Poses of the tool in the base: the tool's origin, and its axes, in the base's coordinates. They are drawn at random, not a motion.
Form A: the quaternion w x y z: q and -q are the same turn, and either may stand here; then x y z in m.
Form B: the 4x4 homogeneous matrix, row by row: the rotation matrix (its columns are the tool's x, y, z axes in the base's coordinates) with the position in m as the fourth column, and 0 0 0 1 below. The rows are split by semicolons. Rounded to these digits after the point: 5 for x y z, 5 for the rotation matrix.
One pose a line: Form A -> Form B
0.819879 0.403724 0.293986 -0.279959 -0.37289 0.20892 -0.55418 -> 0.67039 0.69644 0.25601 -0.37289; -0.22169 0.51726 -0.82662 0.20892; -0.70812 0.49740 0.50116 -0.55418; 0 0 0 1
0.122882 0.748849 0.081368 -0.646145 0.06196 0.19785 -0.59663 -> 0.15175 0.28066 -0.94773 0.06196; -0.03693 -0.95656 -0.28919 0.19785; -0.98773 0.07889 -0.13479 -0.59663; 0 0 0 1
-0.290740 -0.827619 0.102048 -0.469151 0.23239 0.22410 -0.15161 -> 0.53897 -0.44172 0.71722 0.23239; 0.10389 -0.81011 -0.57700 0.22410; 0.83590 0.38549 -0.39073 -0.15161; 0 0 0 1
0.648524 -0.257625 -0.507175 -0.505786 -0.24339 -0.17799 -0.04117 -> -0.02609 0.91735 -0.39722 -0.24339; -0.39471 0.35562 0.84720 -0.17799; 0.91844 0.17889 0.35281 -0.04117; 0 0 0 1
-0.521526 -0.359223 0.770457 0.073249 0.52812 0.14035 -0.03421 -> -0.19794 -0.47713 -0.85625 0.52812; -0.62993 0.73119 -0.26182 0.14035; 0.75100 0.48756 -0.44529 -0.03421; 0 0 0 1
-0.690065 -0.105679 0.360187 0.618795 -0.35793 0.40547 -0.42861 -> -0.02528 0.77789 -0.62789 -0.35793; -0.93015 0.21185 0.29991 0.40547; 0.36632 0.59161 0.71819 -0.42861; 0 0 0 1
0.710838 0.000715 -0.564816 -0.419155 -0.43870 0.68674 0.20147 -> 0.01058 0.59510 -0.80359 -0.43870; -0.59671 0.64862 0.47247 0.68674; 0.80239 0.47451 0.36196 0.20147; 0 0 0 1
